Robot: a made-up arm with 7 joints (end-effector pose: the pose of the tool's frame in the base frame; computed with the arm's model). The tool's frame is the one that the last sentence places. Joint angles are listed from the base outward.
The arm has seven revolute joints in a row. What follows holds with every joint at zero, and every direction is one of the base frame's.
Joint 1 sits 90.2 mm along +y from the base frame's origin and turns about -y.
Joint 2 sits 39.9 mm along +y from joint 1 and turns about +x.
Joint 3 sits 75.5 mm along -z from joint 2 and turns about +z.
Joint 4 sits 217 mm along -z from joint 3 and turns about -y.
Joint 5 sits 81.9 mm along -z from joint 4 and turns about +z.
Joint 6 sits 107.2 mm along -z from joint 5 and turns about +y.
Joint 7 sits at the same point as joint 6 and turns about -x.
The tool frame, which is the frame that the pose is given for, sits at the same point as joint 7; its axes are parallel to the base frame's.
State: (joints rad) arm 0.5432 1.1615 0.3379 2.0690 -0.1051 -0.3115 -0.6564
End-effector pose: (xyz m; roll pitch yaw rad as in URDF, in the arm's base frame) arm 0.1496 0.3375 0.0554 -3.1305 0.3717 -2.1854
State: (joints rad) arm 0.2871 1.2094 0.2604 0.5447 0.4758 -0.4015 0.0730
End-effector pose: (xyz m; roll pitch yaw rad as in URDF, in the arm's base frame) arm 0.1296 0.5639 -0.1046 2.1504 -1.0025 -1.3095
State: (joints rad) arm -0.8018 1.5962 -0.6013 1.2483 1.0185 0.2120 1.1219
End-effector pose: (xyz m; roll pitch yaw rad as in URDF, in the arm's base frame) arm 0.0364 0.4850 -0.1706 -0.7348 0.2276 -0.4593
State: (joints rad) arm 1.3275 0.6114 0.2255 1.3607 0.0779 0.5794 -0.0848
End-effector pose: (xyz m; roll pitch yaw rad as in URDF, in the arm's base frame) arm 0.2842 0.3545 0.1152 -2.8552 -0.9722 -2.7387
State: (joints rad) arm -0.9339 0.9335 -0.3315 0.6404 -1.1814 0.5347 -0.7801
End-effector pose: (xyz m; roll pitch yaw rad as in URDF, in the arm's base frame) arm -0.1727 0.4652 -0.2606 0.1145 0.8416 -2.5237
